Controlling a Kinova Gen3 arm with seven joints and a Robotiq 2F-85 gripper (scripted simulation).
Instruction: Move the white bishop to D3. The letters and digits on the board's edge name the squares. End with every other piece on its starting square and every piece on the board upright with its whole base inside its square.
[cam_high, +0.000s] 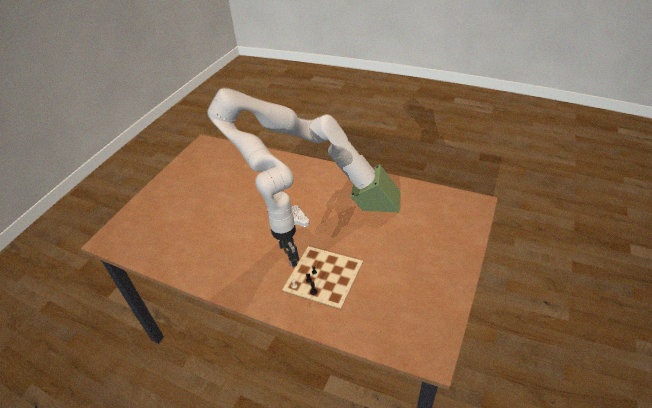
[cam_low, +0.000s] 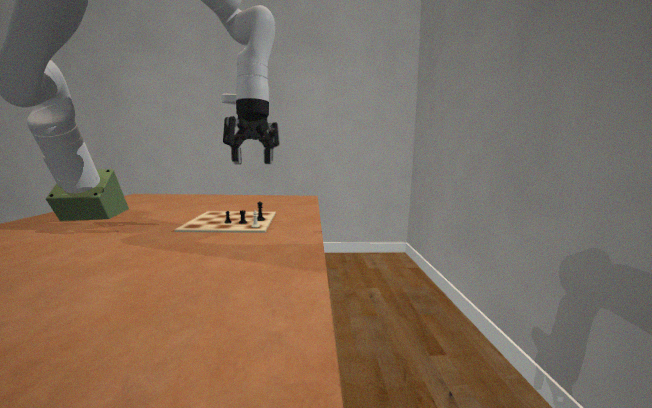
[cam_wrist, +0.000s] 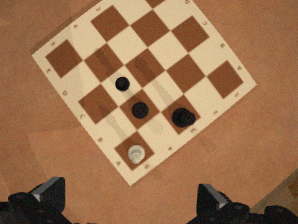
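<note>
The white bishop is 14 cm below my hand. Also, from my hand: pawn: 8 cm behind, 4 cm to the left, 15 cm below; then chessboard: 8 cm behind, 7 cm to the left, 17 cm below.
</note>
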